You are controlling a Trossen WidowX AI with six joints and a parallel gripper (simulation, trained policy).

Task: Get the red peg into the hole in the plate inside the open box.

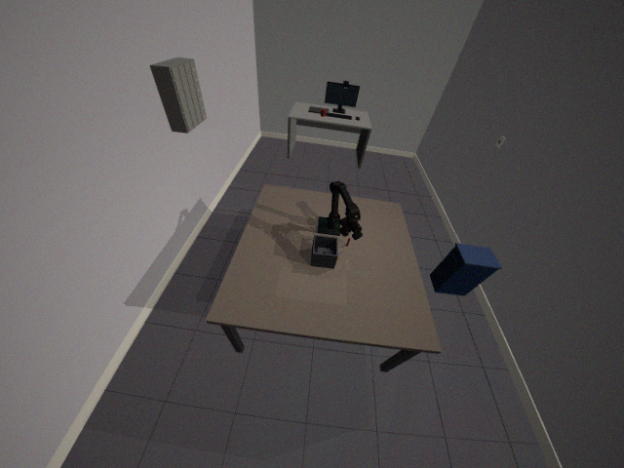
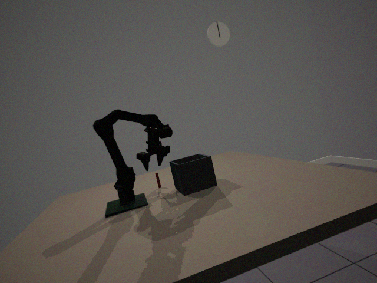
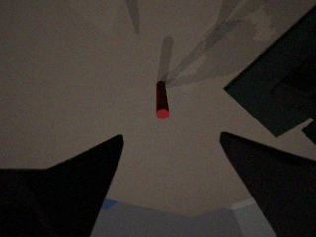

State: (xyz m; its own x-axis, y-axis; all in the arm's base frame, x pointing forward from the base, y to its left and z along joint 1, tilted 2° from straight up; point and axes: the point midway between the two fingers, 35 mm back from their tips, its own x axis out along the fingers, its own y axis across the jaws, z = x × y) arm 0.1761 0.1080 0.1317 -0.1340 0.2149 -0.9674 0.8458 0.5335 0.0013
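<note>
My gripper tip is now 7 cm above the red peg and 1 cm short of it. Round my gripper tip: light plate 19 cm to the right, 14 cm ahead, 6 cm below.
</note>
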